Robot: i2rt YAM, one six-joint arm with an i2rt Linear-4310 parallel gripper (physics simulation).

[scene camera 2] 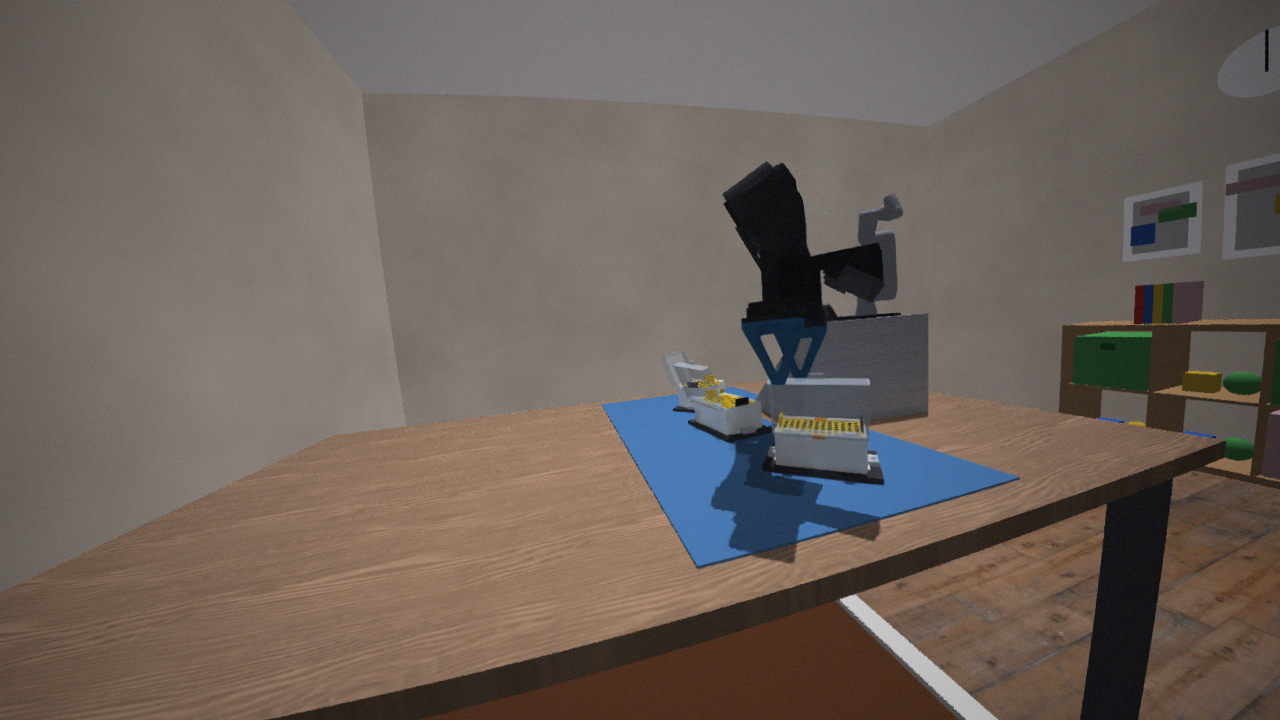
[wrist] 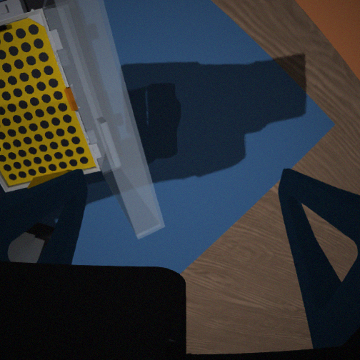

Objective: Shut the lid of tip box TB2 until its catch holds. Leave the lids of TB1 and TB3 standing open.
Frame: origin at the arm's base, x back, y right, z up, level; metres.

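Seen in the pictures: gripper, fingertip midpoint: [scene camera 2: 790, 382]; arm's base at its link origin: [scene camera 2: 839, 359].
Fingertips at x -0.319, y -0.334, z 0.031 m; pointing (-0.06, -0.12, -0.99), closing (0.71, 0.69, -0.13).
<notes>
Pixels of each thing's top centre, then the offset from my fingertips to it. "pt": a spot on its surface instead. Level surfaces: height alone.
- nearest tip box at its top centre: [scene camera 2: 819, 419] dx +0.091, dy +0.076, dz -0.080 m
- middle box at its top centre: [scene camera 2: 730, 396] dx +0.032, dy +0.295, dz -0.080 m
- far open lid at a spot on its surface: [scene camera 2: 675, 370] pt dx -0.077, dy +0.325, dz -0.016 m
- blue mat at its surface level: dz -0.146 m
- wooden table at its surface level: dz -0.149 m
The nearest tip box [scene camera 2: 820, 450] has a yellow tip rack, and its clear lid [scene camera 2: 827, 396] stands open behind it. A box with a yellow rack [wrist: 35, 105] and orange catch part [wrist: 71, 99] is at the left of the wrist view; its clear lid [wrist: 145, 210] stands up along its right side. A middle box [scene camera 2: 726, 416] and a far open lid [scene camera 2: 675, 370] show further back in the scene view. No TB label is readable, so I cannot tell which box is TB2. My gripper [scene camera 2: 787, 379] [wrist: 182, 179] is open and empty, fingertips near the height of the nearest box's lid.
The boxes stand on a blue mat [scene camera 2: 662, 465] [wrist: 200, 30] on the wooden table [scene camera 2: 447, 501]. A grey block [scene camera 2: 881, 367] stands behind the nearest box. The arm's shadow falls across the mat. A shelf unit [scene camera 2: 1069, 358] stands beyond the table at the right.
</notes>
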